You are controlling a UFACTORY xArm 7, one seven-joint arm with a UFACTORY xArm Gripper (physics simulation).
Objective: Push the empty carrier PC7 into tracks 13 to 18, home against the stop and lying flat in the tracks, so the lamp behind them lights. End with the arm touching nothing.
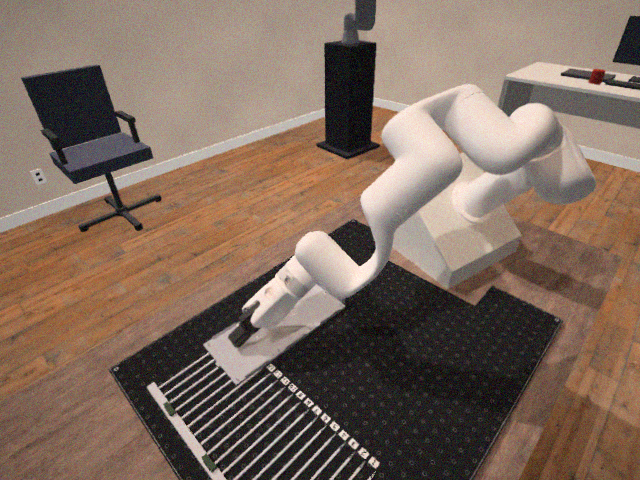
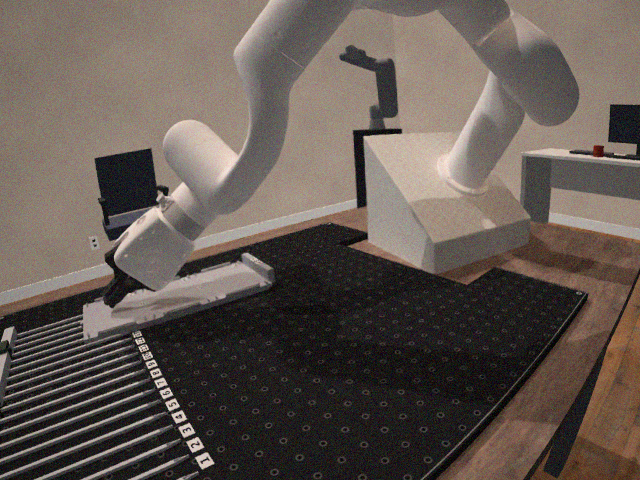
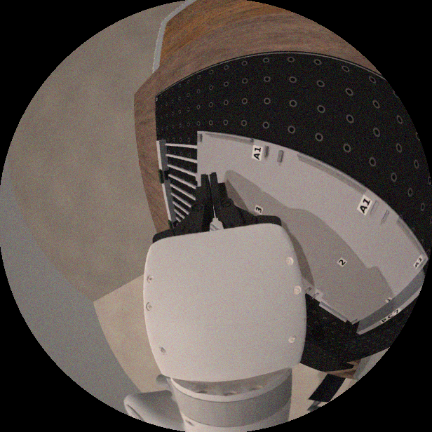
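Pixels of known places: gripper, fingertip midpoint: point(image 1: 233, 342) point(image 2: 107, 301); arm's base at its link origin: point(image 1: 470, 203) point(image 2: 462, 176).
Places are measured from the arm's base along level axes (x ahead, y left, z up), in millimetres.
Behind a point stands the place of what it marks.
Observation:
The empty carrier PC7 point(image 1: 232, 361) {x 736, y -78, z -124 mm} point(image 2: 206, 285) {x 544, y -101, z -124 mm} point(image 3: 320, 182) is a long pale tray on the dark mat. Its far end lies over the near ends of the highest-numbered tracks point(image 3: 182, 145), with bare track between it and the white stop bar point(image 1: 184, 432) {x 878, y 0, z -119 mm} point(image 2: 4, 366) {x 870, y -7, z -120 mm} point(image 3: 161, 155). Its raised end wall, marked PC7, faces the robot base. The lamp point(image 1: 169, 408) {x 880, y -57, z -113 mm} point(image 3: 162, 176) on the bar behind these tracks looks dark green, unlit. My gripper point(image 1: 237, 339) {x 714, y -107, z -107 mm} point(image 2: 109, 300) {x 714, y -107, z -107 mm} point(image 3: 210, 183) is shut and empty, tips low over the carrier's far part; I cannot tell whether they touch it.
Number tiles point(image 1: 325, 419) {x 668, y 139, z -134 mm} point(image 2: 165, 393) {x 667, y 138, z -134 mm} line the near track ends. A second green lamp point(image 1: 208, 461) {x 868, y 75, z -113 mm} sits farther along the bar. The perforated dark mat point(image 1: 413, 351) {x 426, y 152, z -135 mm} point(image 2: 361, 330) {x 416, y 157, z -135 mm} reaches toward the pale robot base point(image 1: 465, 248) {x 111, y 67, z -64 mm} point(image 2: 413, 217) {x 184, y 24, z -54 mm}. A chair point(image 1: 103, 149) stands beyond.

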